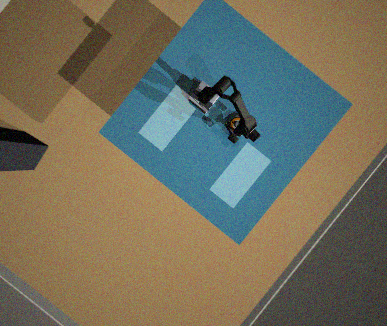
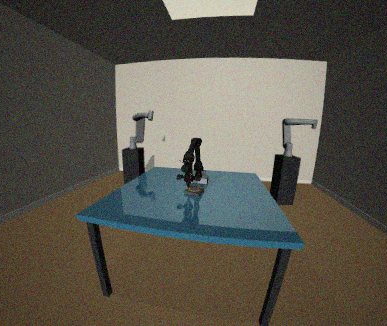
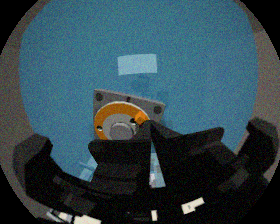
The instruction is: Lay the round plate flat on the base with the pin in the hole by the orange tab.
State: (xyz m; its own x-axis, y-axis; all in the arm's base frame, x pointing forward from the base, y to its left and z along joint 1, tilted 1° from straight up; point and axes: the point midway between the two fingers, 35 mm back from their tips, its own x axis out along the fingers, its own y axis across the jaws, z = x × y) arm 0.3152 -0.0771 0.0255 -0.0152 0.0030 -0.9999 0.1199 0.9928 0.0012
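Right now the round plate is 30 mm to the left of my gripper tip and 10 mm below it.
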